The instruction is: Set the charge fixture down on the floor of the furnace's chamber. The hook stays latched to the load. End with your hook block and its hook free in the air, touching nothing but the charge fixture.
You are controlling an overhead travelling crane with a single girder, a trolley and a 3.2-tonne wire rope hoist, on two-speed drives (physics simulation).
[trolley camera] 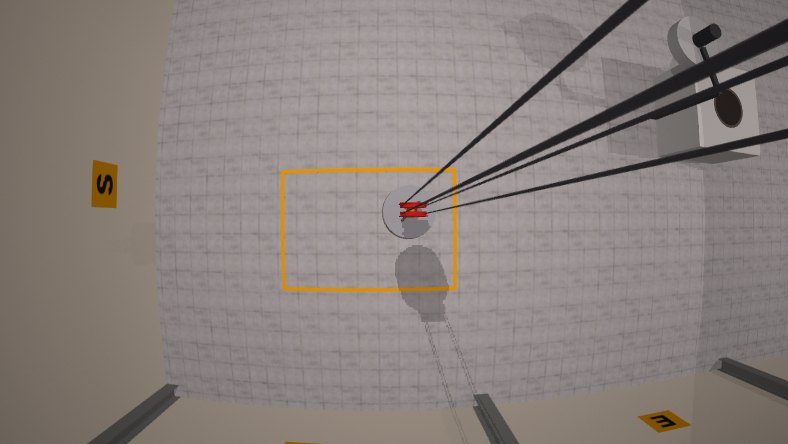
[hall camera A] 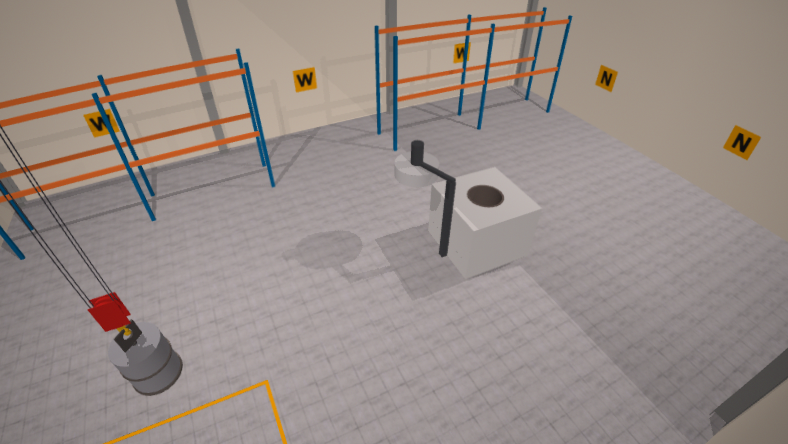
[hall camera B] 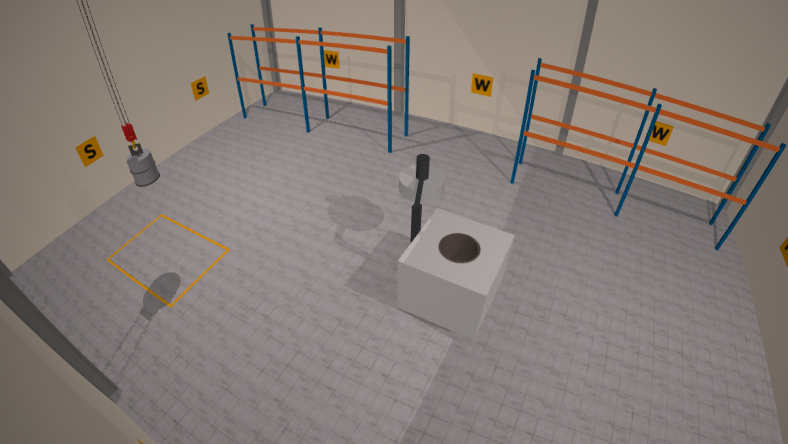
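Note:
The charge fixture (hall camera A: pixel 148 364) (hall camera B: pixel 143 169) (trolley camera: pixel 392 212), a grey cylinder with a dark lug on top, hangs upright in the air; its shadow lies on the floor apart from it. My hook (hall camera A: pixel 126 331) (hall camera B: pixel 133 145) under the red hook block (hall camera A: pixel 109 311) (hall camera B: pixel 128 132) (trolley camera: pixel 413 209) is shut on the fixture's lug. In the trolley camera the block hides the hook. The furnace (hall camera A: pixel 499 242) (hall camera B: pixel 441 297) (trolley camera: pixel 678 132) is a pale box with a round dark opening (hall camera A: pixel 485 196) (hall camera B: pixel 459 248) (trolley camera: pixel 728 108) in its top. The chamber floor is hidden in shadow.
A dark post with an arm (hall camera A: pixel 447 220) (hall camera B: pixel 416 220) stands beside the furnace and carries the round pale lid (hall camera A: pixel 410 175) (hall camera B: pixel 409 184) (trolley camera: pixel 677 41) to the side. A yellow outline (hall camera A: pixel 187 412) (hall camera B: pixel 135 279) (trolley camera: pixel 282 231) marks the floor. Blue and orange racks (hall camera A: pixel 395 93) (hall camera B: pixel 389 99) stand along the W wall.

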